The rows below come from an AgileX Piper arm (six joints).
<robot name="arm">
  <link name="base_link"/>
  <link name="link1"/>
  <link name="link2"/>
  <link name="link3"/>
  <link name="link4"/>
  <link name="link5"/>
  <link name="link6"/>
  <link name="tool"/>
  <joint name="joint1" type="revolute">
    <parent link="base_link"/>
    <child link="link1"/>
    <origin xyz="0 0 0.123"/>
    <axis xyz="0 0 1"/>
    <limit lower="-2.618" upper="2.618"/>
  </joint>
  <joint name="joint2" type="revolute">
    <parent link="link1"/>
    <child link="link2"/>
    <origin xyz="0 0 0"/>
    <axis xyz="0 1 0"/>
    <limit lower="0" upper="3.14"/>
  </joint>
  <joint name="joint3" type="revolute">
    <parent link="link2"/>
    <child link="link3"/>
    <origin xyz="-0.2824 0 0.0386"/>
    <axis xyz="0 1 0"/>
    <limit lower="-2.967" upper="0"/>
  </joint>
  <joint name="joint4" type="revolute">
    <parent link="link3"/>
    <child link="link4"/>
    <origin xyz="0.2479 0 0.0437"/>
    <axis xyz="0.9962 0 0.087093"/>
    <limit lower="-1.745" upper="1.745"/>
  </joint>
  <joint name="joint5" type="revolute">
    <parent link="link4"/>
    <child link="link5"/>
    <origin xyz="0 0 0"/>
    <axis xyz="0 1 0"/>
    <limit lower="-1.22" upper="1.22"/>
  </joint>
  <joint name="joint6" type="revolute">
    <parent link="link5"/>
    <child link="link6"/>
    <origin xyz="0.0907 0 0.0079"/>
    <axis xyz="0.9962 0 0.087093"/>
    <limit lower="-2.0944" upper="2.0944"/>
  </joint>
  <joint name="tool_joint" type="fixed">
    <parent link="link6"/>
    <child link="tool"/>
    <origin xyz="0 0 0" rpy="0 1.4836 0"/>
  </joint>
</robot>
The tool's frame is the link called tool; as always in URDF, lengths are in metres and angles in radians.
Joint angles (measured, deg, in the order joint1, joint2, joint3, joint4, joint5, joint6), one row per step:
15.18 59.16 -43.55 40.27 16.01 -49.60
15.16 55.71 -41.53 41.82 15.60 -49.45
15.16 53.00 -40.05 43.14 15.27 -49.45
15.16 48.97 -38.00 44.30 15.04 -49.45
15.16 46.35 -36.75 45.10 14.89 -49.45
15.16 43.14 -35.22 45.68 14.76 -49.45
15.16 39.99 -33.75 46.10 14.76 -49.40
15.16 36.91 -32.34 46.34 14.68 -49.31
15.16 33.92 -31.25 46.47 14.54 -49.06
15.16 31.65 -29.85 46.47 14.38 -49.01
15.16 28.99 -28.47 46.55 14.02 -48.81
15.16 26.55 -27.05 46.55 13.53 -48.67
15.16 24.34 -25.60 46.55 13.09 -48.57
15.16 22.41 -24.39 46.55 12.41 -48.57
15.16 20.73 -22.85 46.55 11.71 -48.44
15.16 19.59 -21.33 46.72 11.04 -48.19
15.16 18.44 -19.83 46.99 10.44 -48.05
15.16 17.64 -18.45 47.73 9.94 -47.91
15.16 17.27 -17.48 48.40 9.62 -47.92
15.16 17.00 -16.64 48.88 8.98 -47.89
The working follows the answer.
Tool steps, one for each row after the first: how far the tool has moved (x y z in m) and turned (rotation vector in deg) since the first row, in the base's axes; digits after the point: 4 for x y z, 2 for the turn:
-0.0134 -0.0036 0.0020 2.01 -1.23 -0.61
-0.0237 -0.0063 0.0036 3.62 -2.32 -1.02
-0.0389 -0.0103 0.0054 5.29 -4.09 -1.30
-0.0486 -0.0129 0.0065 6.44 -5.30 -1.46
-0.0603 -0.0160 0.0070 7.47 -6.86 -1.55
-0.0716 -0.0190 0.0069 8.38 -8.33 -1.53
-0.0823 -0.0219 0.0063 9.16 -9.89 -1.55
-0.0925 -0.0248 0.0069 10.04 -11.67 -1.62
-0.0999 -0.0270 0.0036 10.35 -12.60 -1.69
-0.1082 -0.0296 0.0012 11.02 -13.98 -1.92
-0.1153 -0.0321 -0.0022 11.51 -15.25 -2.22
-0.1214 -0.0343 -0.0064 11.88 -16.25 -2.50
-0.1265 -0.0364 -0.0097 12.21 -17.42 -2.92
-0.1302 -0.0383 -0.0154 12.49 -17.99 -3.42
-0.1321 -0.0395 -0.0218 12.88 -17.95 -3.97
-0.1341 -0.0407 -0.0283 13.26 -17.91 -4.45
-0.1351 -0.0414 -0.0346 14.00 -17.43 -4.92
-0.1353 -0.0418 -0.0393 14.50 -16.88 -5.24
-0.1352 -0.0424 -0.0431 14.90 -16.63 -5.78

Tool pose at each row, in the base's axes (x y z in m, rotation vector in deg; rounded; the steps above come from the unrounded poses):
0.2094 0.0736 0.3257 -31.56 108.49 13.21
0.1960 0.0700 0.3277 -29.65 107.01 14.30
0.1857 0.0673 0.3293 -28.20 105.70 15.18
0.1705 0.0633 0.3311 -26.87 103.68 15.96
0.1608 0.0608 0.3322 -25.99 102.28 16.52
0.1491 0.0576 0.3327 -25.26 100.56 16.89
0.1378 0.0547 0.3325 -24.72 98.92 17.24
0.1270 0.0517 0.3320 -24.23 97.24 17.43
0.1168 0.0488 0.3326 -23.62 95.33 17.60
0.1095 0.0467 0.3293 -23.38 94.39 17.53
0.1012 0.0440 0.3268 -22.77 92.95 17.53
0.0941 0.0415 0.3235 -22.20 91.69 17.36
0.0879 0.0394 0.3192 -21.73 90.70 17.20
0.0829 0.0372 0.3160 -21.16 89.59 16.85
0.0792 0.0354 0.3103 -20.55 89.07 16.60
0.0773 0.0341 0.3038 -19.80 89.13 16.61
0.0753 0.0329 0.2974 -19.12 89.17 16.66
0.0743 0.0322 0.2911 -18.21 89.53 17.16
0.0741 0.0319 0.2864 -17.58 89.99 17.57
0.0742 0.0312 0.2826 -16.82 90.22 17.67

